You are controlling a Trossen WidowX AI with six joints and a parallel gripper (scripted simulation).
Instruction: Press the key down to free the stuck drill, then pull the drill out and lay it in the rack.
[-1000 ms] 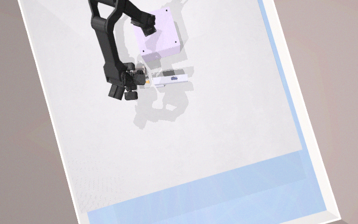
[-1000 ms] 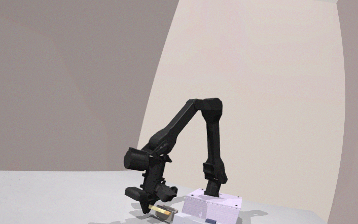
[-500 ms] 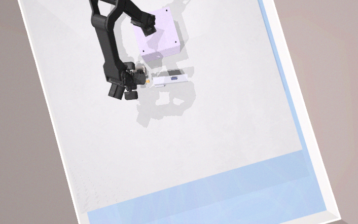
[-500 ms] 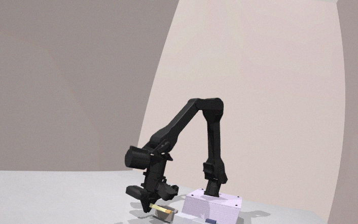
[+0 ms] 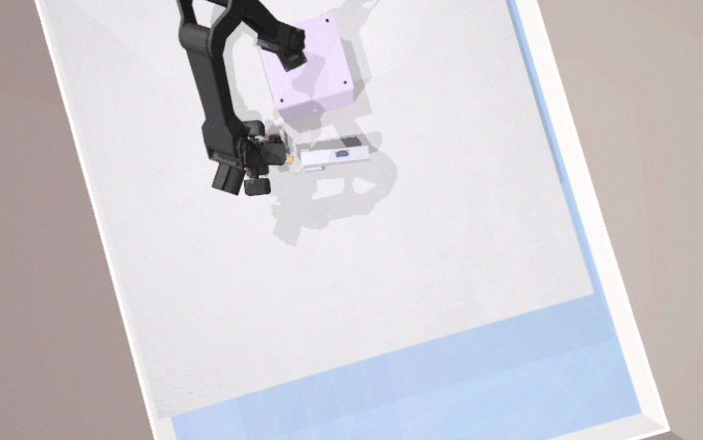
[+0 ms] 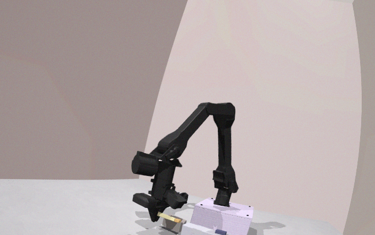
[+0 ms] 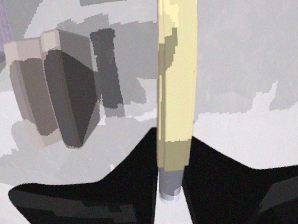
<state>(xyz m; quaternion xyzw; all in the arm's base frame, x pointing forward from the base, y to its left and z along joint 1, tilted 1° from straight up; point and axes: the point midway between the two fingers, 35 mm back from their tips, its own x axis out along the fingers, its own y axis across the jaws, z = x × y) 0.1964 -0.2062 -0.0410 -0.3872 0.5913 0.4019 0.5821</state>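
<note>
The drill is 1 cm ahead of my gripper tip, 4 cm to the left of it and 4 cm above it. Also, from my gripper tip: key 9 cm ahead, 21 cm to the left, 3 cm above; housing block 8 cm ahead, 18 cm to the left, 2 cm above; rack 5 cm behind, 6 cm to the left, 1 cm below.
</note>
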